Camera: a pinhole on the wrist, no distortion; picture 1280 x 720 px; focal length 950.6 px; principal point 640.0 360.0 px. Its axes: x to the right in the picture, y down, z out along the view. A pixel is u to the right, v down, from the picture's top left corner.
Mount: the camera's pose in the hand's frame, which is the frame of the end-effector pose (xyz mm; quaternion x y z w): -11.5 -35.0 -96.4 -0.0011 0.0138 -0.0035 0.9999
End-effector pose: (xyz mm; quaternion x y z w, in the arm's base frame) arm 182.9 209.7 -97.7 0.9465 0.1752 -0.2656 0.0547
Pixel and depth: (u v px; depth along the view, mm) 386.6 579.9 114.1
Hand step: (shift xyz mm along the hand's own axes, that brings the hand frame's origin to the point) -38.6 -8.2 18.4
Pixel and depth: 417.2 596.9 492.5
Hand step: -112.4 89.6 398.8
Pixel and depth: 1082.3 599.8 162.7
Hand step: 68.9 5.9 64.1
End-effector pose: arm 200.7 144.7 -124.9 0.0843 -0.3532 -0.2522 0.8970
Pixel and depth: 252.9 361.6 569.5
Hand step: -227.6 -31.2 479.3
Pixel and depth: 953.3 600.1 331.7
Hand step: 107.5 48.7 232.0
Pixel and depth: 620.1 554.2 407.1
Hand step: -8.2 49.1 310.6
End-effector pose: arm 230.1 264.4 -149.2 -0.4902 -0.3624 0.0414 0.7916
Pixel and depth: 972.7 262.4 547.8
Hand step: 194.9 -91.4 446.0
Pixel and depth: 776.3 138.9 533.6
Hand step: 78.8 -158.5 435.2
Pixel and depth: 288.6 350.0 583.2
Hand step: -210.9 -38.4 492.5
